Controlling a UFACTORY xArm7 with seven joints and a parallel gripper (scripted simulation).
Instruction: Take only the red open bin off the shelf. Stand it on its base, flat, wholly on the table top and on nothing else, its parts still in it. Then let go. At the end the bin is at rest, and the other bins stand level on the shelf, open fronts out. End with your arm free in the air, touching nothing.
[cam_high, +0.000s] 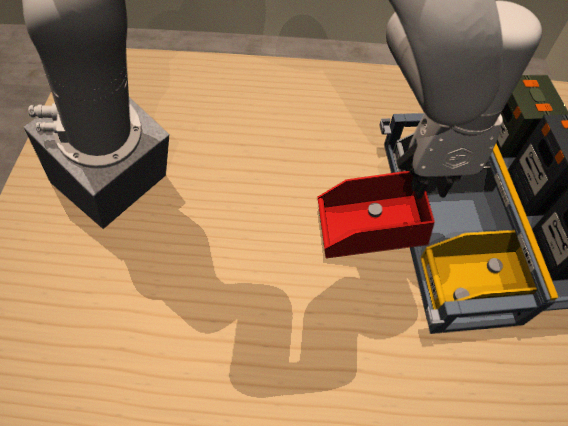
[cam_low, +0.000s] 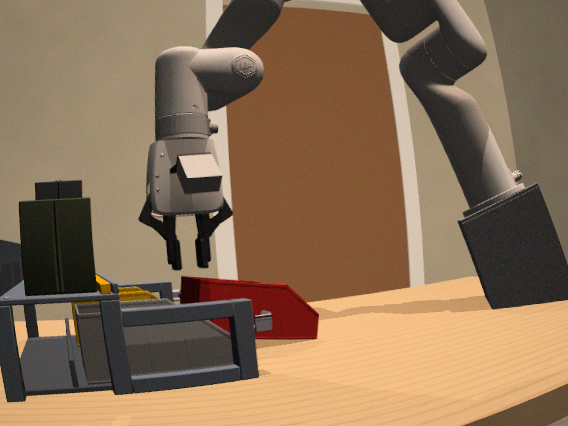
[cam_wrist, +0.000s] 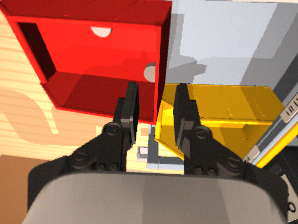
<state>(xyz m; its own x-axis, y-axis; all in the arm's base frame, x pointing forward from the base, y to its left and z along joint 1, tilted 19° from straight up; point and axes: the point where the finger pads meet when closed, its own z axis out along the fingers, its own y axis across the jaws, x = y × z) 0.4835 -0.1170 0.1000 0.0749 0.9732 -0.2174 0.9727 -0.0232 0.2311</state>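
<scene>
Right now my hand is 80 mm past the red open bin, 10 mm to the right of it and 80 mm above it. Round my hand: dark box (190 mm ahead, 100 mm to the left, 20 mm above); yellow open bin (80 mm ahead, 120 mm to the right, 90 mm below).
</scene>
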